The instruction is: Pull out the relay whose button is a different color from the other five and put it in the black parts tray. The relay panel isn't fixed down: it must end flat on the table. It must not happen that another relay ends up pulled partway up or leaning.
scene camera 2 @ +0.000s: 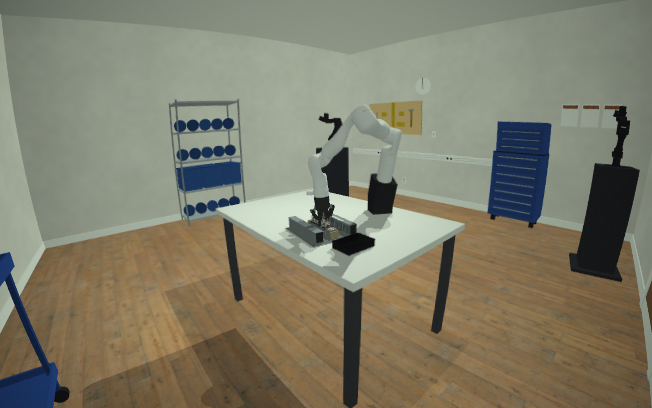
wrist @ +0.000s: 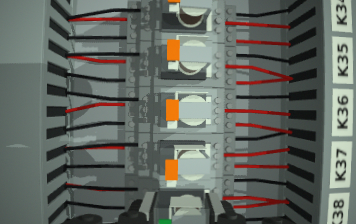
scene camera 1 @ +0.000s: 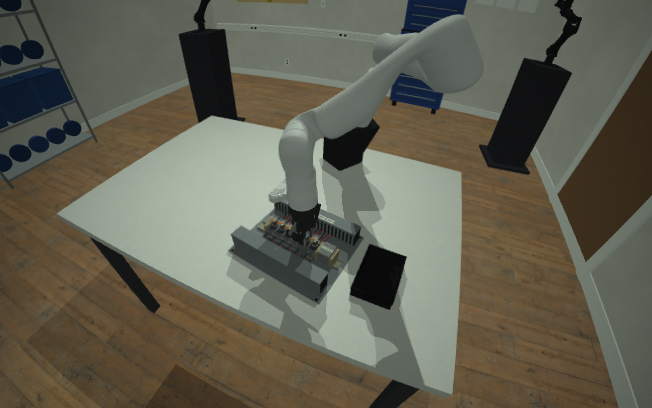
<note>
In view: the gripper (scene camera 1: 305, 240), a grey relay panel (scene camera 1: 283, 260) and a black parts tray (scene camera 1: 379, 278).
The grey relay panel also shows in scene camera 2 (scene camera 2: 312, 234) and in the wrist view (wrist: 305, 151). The wrist view does not show the black parts tray: it is out of frame.
</note>
